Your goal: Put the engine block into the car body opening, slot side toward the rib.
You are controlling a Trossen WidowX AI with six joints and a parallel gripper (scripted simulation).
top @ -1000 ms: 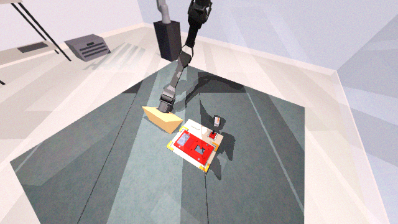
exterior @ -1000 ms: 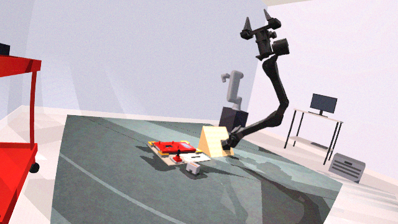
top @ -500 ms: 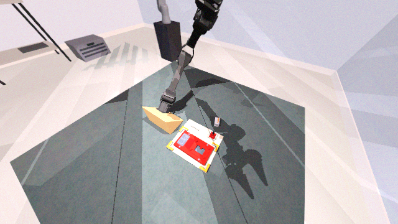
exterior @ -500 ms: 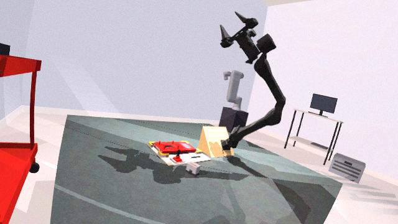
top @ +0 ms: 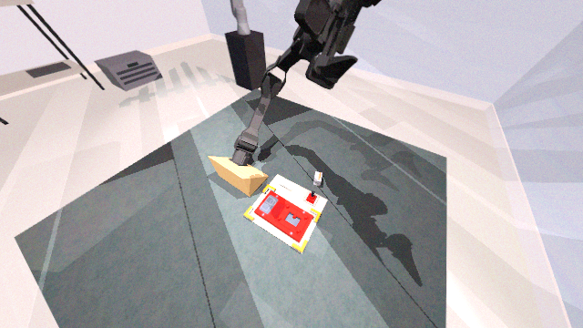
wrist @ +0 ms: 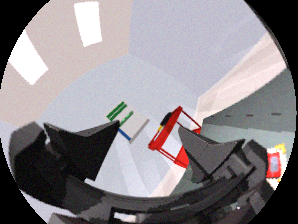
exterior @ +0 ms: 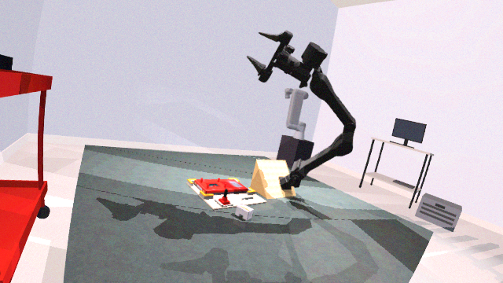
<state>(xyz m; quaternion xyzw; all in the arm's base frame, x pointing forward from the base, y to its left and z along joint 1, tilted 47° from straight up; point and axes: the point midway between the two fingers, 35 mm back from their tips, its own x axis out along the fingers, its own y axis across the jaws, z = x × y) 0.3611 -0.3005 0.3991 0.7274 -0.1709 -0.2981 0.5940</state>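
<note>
Now: the engine block 55 cm below my gripper tip, 9 cm to the left of it and 4 cm behind it.
</note>
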